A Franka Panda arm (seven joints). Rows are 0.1 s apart.
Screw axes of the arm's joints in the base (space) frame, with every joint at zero. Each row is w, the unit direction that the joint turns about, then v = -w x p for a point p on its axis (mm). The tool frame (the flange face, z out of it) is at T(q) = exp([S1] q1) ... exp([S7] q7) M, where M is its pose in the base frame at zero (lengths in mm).
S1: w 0 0 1 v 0 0 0
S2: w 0 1 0 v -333 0 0
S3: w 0 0 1 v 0 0 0
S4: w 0 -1 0 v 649 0 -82.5
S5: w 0 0 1 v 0 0 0
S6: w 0 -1 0 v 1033 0 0
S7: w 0 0 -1 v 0 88 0
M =
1 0 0 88
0 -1 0 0
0 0 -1 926
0 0 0 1
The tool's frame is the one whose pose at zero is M.
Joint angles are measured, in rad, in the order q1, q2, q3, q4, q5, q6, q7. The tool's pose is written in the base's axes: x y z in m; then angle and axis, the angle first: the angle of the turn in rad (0 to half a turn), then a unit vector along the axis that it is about. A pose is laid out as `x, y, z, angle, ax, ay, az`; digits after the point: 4 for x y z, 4 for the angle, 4 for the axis.
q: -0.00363 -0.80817 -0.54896 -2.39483 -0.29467 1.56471 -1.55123
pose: 0.2480, -0.2298, 0.5301, 3.0107, -0.8309, -0.5563, -0.0114
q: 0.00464 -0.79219 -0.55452 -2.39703 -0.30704 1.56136 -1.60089
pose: 0.2513, -0.2302, 0.5239, 3.0011, -0.8154, -0.5789, -0.0008
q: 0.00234 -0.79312 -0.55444 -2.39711 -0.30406 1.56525 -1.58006
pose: 0.2512, -0.2306, 0.5244, 3.0031, -0.8221, -0.5693, -0.0028
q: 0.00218 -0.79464 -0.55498 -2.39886 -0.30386 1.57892 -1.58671
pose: 0.2522, -0.2311, 0.5250, 3.0136, -0.8203, -0.5719, -0.0073
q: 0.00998 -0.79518 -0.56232 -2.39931 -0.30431 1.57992 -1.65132
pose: 0.2528, -0.2315, 0.5238, 3.0109, -0.8005, -0.5992, -0.0110
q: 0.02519 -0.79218 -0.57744 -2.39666 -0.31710 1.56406 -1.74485
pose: 0.2523, -0.2334, 0.5203, 2.9964, -0.7700, -0.6380, -0.0072
